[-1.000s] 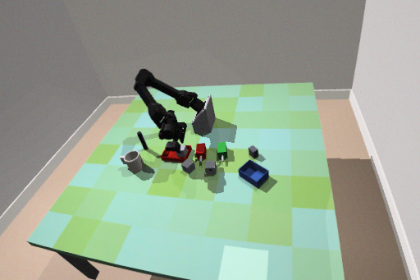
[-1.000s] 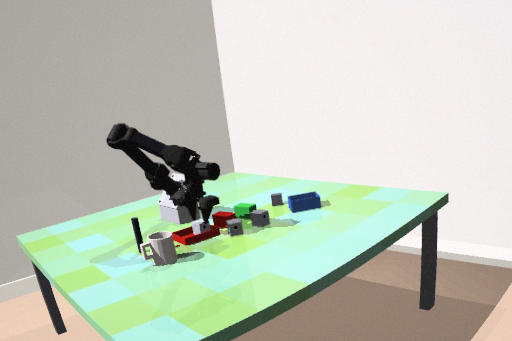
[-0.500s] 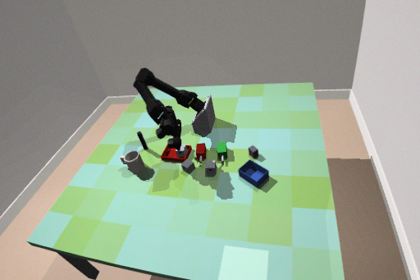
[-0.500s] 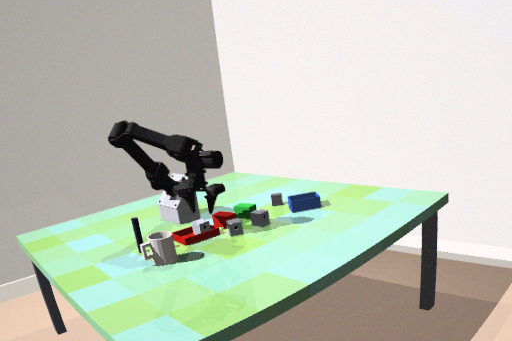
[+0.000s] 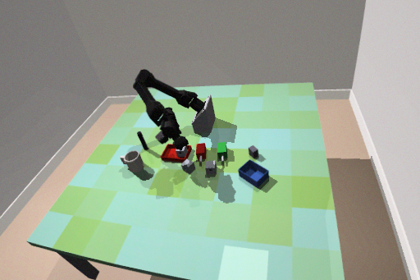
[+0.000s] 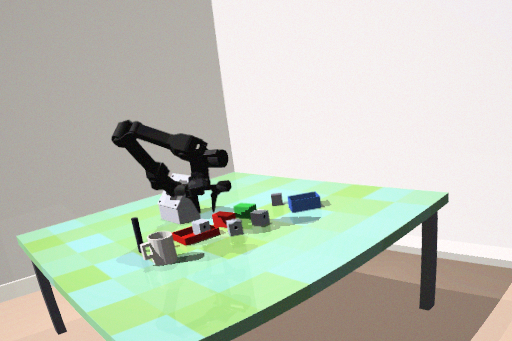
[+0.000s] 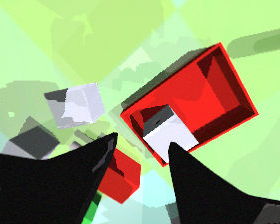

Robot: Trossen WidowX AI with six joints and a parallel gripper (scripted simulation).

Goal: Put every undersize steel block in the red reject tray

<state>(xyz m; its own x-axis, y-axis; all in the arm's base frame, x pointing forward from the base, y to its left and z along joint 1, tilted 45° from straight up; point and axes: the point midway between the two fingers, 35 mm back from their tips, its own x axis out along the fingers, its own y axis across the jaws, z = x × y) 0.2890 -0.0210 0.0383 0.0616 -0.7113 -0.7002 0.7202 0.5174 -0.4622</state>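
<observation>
Right now the steel block is 170 mm to the left of my gripper tip, 60 mm below it and 60 mm ahead of it. Round my gripper tip: black stick 250 mm to the right, 50 mm behind, 20 mm below; green GO gauge 210 mm to the left, 60 mm below, 30 mm behind; red reject tray 70 mm below, 50 mm to the right, 30 mm behind.
</observation>
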